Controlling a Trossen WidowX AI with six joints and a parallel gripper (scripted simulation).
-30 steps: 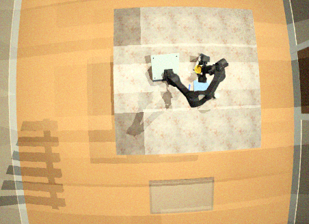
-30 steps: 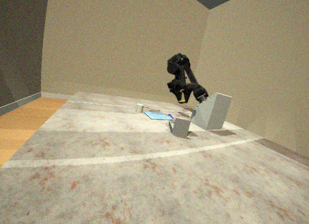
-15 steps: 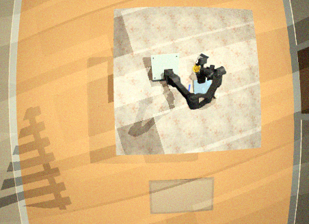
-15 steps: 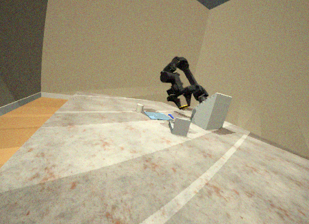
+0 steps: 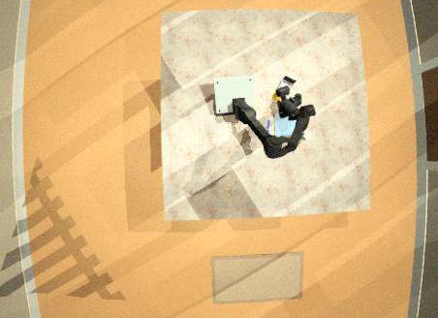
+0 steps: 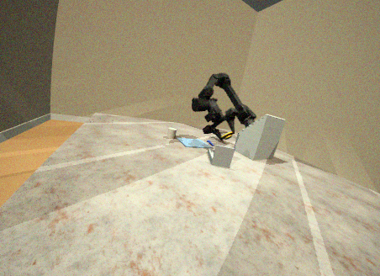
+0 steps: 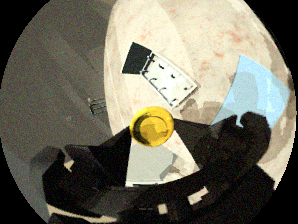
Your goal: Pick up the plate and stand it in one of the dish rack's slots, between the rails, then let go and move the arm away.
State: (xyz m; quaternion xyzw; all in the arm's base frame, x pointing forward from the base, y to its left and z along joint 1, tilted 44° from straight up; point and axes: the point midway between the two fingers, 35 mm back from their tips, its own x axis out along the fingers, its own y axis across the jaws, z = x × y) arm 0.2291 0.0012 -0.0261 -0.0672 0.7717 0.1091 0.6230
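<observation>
Right now the grey dish rack is 7 cm ahead of my gripper tip, 4 cm to the left of it and 7 cm below it. The rest, counted from my gripper tip: blue utensil: 5 cm behind, 17 cm to the right, 9 cm below; then light blue mat: 7 cm ahead, 16 cm to the right, 9 cm below; then yellow plate: 1 cm to the right.
</observation>
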